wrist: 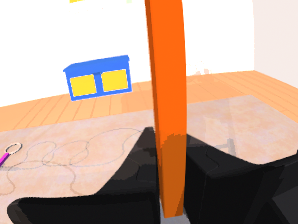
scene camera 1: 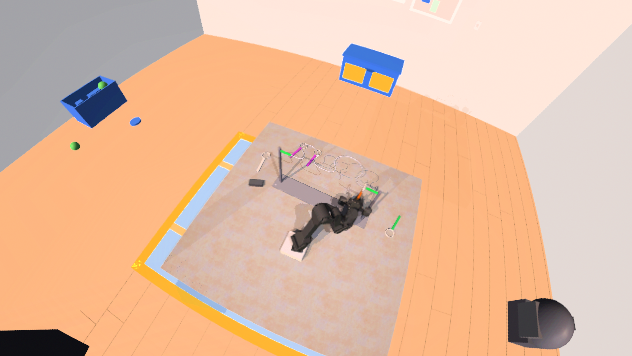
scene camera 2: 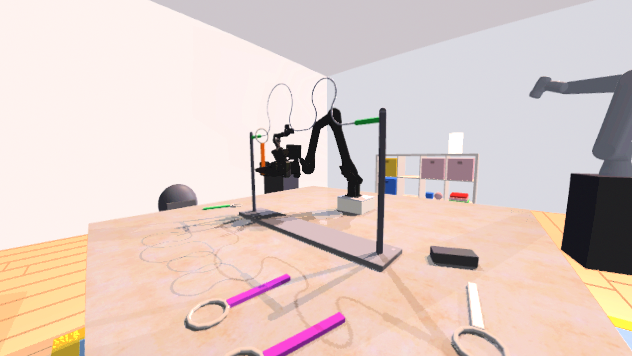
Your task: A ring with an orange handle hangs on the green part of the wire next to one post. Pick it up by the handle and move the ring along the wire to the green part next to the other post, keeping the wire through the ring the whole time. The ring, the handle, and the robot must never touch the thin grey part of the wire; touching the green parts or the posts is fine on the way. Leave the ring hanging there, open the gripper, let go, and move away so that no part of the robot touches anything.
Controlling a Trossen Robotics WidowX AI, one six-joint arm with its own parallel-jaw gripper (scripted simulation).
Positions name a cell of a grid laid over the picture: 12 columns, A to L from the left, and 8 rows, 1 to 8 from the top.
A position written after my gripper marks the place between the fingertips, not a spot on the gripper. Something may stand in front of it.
I see my gripper (wrist: G5) and a black block (scene camera 2: I6).
The wrist view does not show the black block: it is out of frame.
